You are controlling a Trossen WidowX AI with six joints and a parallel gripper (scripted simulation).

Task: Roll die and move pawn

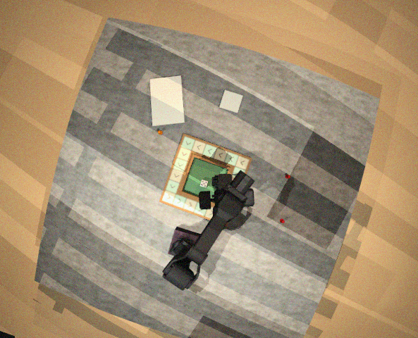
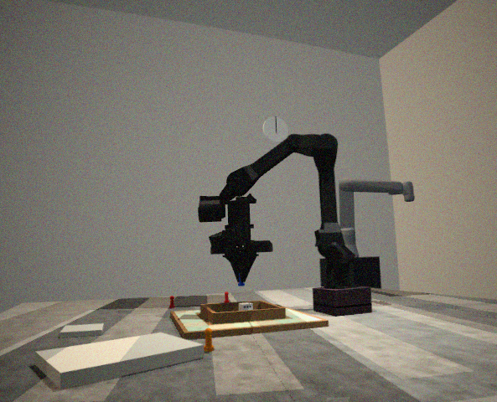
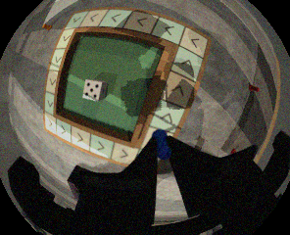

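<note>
My gripper tip is 9 cm to the right of the white die, 5 cm above it and 4 cm short of it. Round my gripper tip: orange pawn (29 cm to the left, 21 cm ahead, 6 cm below); then blue pawn (1 cm above); then green dice tray (8 cm to the left, 7 cm below, 5 cm ahead).
</note>
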